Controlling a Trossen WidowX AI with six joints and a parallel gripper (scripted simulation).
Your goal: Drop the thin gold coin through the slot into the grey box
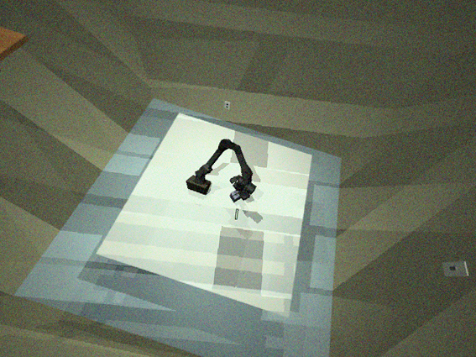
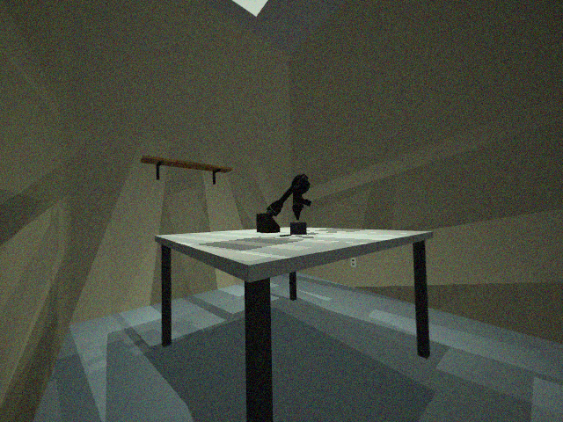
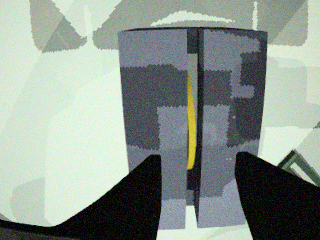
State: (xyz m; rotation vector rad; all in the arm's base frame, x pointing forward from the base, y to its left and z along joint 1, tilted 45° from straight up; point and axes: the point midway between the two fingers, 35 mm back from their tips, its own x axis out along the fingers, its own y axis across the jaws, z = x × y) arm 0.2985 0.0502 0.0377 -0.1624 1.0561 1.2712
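My gripper tip is now 6 cm above the gold coin.
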